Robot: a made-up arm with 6 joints. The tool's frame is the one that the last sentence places.
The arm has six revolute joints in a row. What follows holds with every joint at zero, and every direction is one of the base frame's.
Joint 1 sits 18 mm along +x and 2 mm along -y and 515 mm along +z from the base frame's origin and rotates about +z.
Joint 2 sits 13 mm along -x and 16 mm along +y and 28 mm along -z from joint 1 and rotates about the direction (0, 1, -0.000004).
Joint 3 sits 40 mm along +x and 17 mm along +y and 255 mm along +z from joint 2 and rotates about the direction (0, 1, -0.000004).
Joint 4 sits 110 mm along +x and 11 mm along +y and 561 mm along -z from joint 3 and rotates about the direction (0, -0.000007, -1).
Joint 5 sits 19 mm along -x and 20 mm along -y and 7 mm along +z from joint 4 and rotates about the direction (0, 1, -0.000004).
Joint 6 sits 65 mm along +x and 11 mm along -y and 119 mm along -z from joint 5 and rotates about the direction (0, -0.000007, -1).
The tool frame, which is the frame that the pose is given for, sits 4 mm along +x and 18 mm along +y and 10 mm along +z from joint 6; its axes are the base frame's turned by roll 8.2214, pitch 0.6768 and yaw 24.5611 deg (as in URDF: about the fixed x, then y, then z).
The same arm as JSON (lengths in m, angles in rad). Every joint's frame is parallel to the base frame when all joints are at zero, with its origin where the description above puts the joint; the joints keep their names.
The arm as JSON. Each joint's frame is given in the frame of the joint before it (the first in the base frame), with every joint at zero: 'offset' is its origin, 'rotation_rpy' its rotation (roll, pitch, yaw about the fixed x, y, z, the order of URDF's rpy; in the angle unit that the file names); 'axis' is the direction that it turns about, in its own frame. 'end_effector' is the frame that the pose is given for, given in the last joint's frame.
{"length_unit": "m", "angle_unit": "rad", "chain": [
  {"id": "joint 1", "offset": [0.018, -0.002, 0.515], "rotation_rpy": [0.0, 0.0, 0.0], "axis": "+z"},
  {"id": "joint 2", "offset": [-0.013, 0.016, -0.028], "rotation_rpy": [0.0, 0.0, 0.0], "axis": "+y"},
  {"id": "joint 3", "offset": [0.04, 0.017, 0.255], "rotation_rpy": [0.0, 0.0, 0.0], "axis": "+y"},
  {"id": "joint 4", "offset": [0.11, 0.011, -0.561], "rotation_rpy": [0.0, 0.0, 0.0], "axis": "-z"},
  {"id": "joint 5", "offset": [-0.019, -0.02, 0.007], "rotation_rpy": [0.0, 0.0, 0.0], "axis": "+y"},
  {"id": "joint 6", "offset": [0.065, -0.011, -0.119], "rotation_rpy": [0.0, 0.0, 0.0], "axis": "-z"}
], "end_effector": {"offset": [0.004, 0.018, 0.01], "rotation_rpy": [0.1435, 0.0118, 0.4287]}}

